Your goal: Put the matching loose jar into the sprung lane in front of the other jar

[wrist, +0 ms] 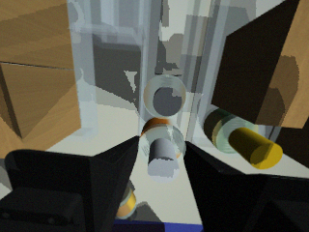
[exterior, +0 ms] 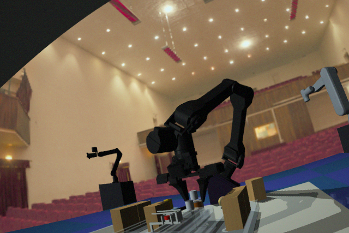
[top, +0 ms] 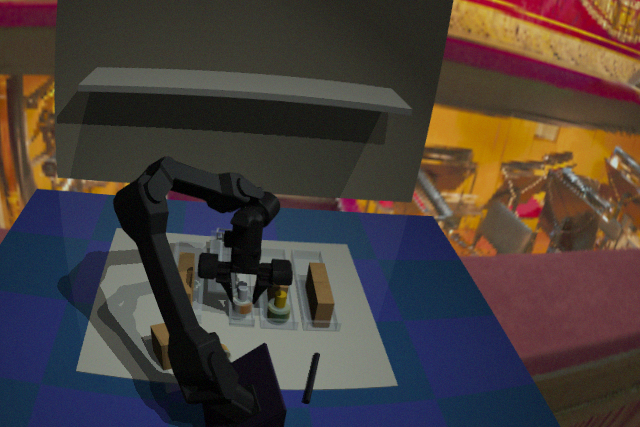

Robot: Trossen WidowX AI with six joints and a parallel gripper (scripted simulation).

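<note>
The white mat lies 70 mm ahead of my gripper tip, 50 mm below it and 10 mm to the left of it. From my gripper tip the other things lie so: box (170 mm to the left, 120 mm behind, 20 mm below); black rod (190 mm behind, 100 mm to the right, 50 mm below); red part (230 mm ahead, 20 mm above).
</note>
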